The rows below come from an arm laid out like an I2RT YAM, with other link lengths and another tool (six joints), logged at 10 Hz.
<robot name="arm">
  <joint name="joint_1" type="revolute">
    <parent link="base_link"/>
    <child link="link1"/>
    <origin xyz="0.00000 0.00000 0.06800"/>
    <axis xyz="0 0 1"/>
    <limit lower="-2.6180" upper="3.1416"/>
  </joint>
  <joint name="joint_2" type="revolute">
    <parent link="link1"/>
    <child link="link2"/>
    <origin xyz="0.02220 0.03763 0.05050"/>
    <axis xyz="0 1 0"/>
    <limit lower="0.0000" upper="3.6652"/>
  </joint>
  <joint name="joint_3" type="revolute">
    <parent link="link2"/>
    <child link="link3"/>
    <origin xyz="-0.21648 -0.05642 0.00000"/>
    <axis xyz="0 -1 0"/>
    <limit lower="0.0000" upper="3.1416"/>
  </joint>
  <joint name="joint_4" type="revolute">
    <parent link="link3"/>
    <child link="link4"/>
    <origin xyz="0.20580 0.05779 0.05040"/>
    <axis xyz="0 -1 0"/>
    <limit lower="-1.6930" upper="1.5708"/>
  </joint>
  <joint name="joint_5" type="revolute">
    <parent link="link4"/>
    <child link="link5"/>
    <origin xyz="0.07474 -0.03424 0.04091"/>
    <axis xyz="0 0 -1"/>
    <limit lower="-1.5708" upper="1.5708"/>
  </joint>
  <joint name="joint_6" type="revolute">
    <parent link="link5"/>
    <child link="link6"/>
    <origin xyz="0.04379 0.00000 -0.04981"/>
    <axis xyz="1 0 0"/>
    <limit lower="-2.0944" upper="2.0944"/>
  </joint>
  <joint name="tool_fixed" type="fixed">
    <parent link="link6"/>
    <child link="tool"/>
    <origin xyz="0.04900 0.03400 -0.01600" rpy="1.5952 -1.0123 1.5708"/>
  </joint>
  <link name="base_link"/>
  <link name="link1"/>
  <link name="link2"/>
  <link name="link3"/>
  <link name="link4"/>
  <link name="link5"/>
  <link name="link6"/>
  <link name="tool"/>
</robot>
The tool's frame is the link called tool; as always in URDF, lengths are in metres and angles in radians.
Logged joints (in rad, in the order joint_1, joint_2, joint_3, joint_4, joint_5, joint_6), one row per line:
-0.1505 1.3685 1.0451 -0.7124 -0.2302 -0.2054
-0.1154 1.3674 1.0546 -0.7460 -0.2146 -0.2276
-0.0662 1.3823 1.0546 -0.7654 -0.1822 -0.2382
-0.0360 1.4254 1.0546 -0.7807 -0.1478 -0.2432
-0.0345 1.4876 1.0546 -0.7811 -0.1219 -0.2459
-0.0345 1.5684 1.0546 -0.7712 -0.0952 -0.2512
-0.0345 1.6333 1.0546 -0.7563 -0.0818 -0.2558
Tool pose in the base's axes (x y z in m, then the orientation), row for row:
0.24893 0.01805 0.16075 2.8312 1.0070 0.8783
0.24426 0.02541 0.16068 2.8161 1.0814 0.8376
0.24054 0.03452 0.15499 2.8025 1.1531 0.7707
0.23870 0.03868 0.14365 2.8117 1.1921 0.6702
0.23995 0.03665 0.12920 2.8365 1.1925 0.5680
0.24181 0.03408 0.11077 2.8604 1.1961 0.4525
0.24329 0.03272 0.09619 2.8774 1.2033 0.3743
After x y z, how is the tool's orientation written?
As a rotation vector, in radians.
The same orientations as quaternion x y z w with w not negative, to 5 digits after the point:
0.90433 0.32165 0.28054 0.00546
0.89949 0.34541 0.26754 0.00544
0.89623 0.36876 0.24647 0.00734
0.89924 0.38126 0.21434 0.00747
0.90651 0.38111 0.18153 0.00631
0.91291 0.38174 0.14442 0.00417
0.91600 0.38306 0.11916 0.00017

